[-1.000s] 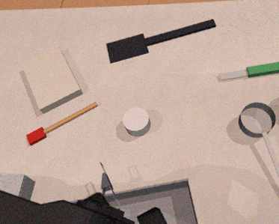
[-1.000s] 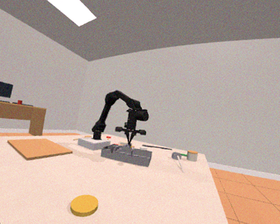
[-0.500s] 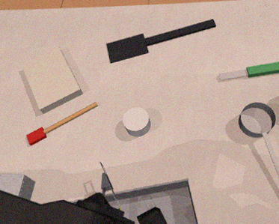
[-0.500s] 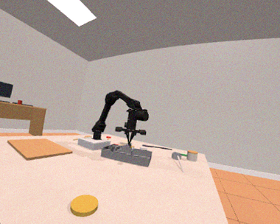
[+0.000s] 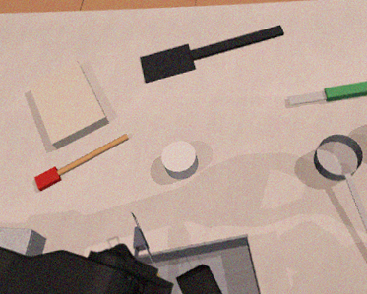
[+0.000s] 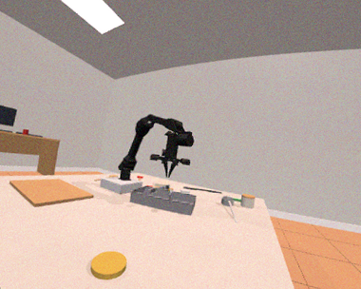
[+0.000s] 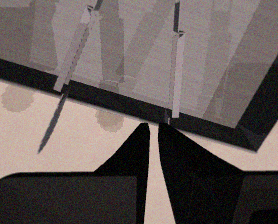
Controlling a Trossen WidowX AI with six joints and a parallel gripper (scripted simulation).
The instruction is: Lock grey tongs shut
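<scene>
Now: gripper tip 80 mm to the right of the yellow slider, 80 mm above it and 40 mm past it. Round my gripper tip: red-headed brush: 280 mm behind, 270 mm to the left, 140 mm below; grey roasting tin: 120 mm below, 40 mm to the left, 30 mm behind; white puck: 310 mm to the left, 130 mm below, 60 mm behind.
</scene>
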